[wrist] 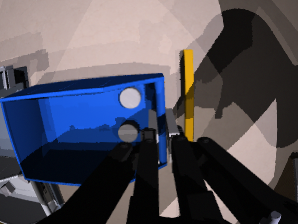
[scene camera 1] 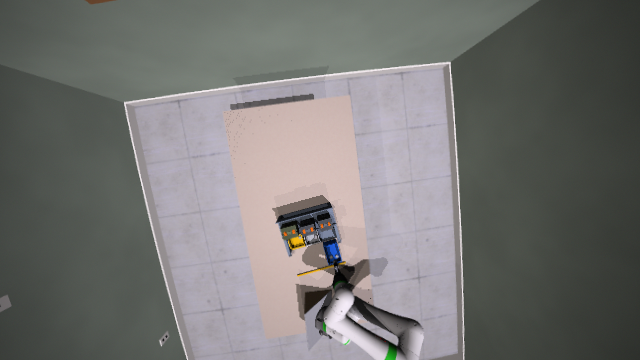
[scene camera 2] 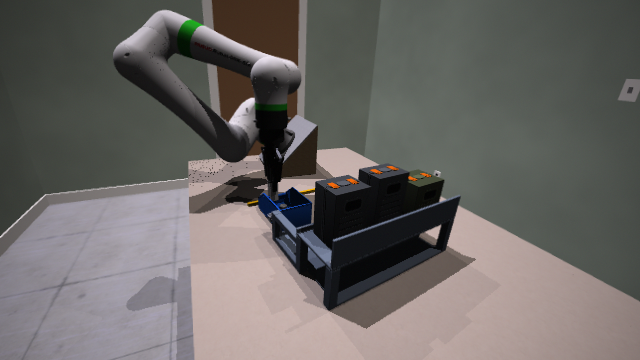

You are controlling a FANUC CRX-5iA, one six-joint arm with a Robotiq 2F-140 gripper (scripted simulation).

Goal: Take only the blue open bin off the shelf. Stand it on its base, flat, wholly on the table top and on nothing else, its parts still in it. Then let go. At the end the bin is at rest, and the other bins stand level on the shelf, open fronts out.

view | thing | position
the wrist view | my gripper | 160,120
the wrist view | blue open bin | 60,140
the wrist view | yellow rod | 187,54
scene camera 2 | my gripper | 273,199
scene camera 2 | blue open bin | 299,209
